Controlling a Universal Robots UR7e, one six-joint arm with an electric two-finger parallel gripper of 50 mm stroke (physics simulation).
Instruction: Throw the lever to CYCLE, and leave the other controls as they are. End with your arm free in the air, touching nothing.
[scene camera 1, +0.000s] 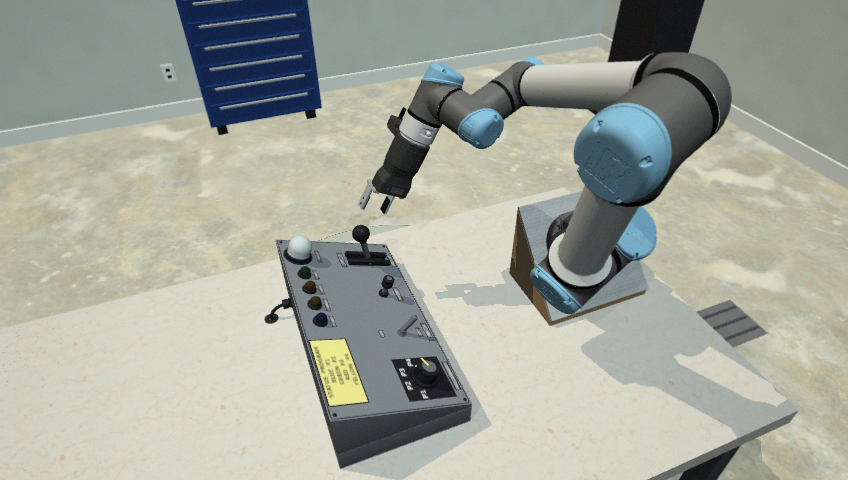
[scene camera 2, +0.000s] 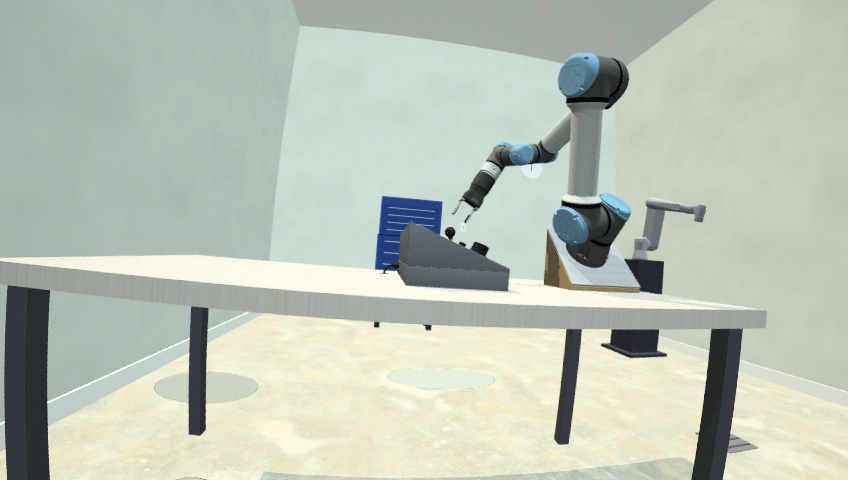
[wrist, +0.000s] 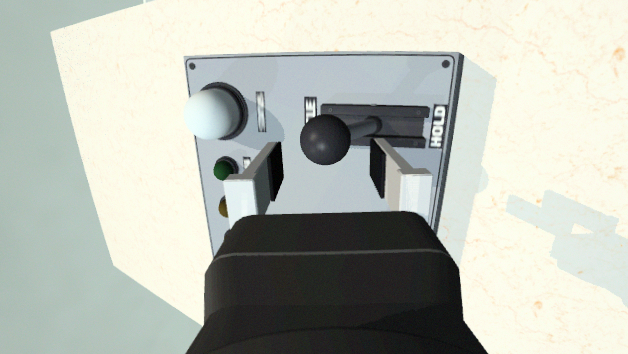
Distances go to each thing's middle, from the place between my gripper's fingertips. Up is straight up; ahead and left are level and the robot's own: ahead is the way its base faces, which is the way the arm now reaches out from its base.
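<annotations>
I see the black ball-topped lever (wrist: 325, 139) 90 mm below my hand and 30 mm ahead of it. Going by their middles, of the things named here the black ball-topped lever is the nearest to my hand. The grey sloped control panel (scene camera 1: 360, 359) is 130 mm below my hand, 120 mm ahead of it and 180 mm to the left of it.
</annotations>
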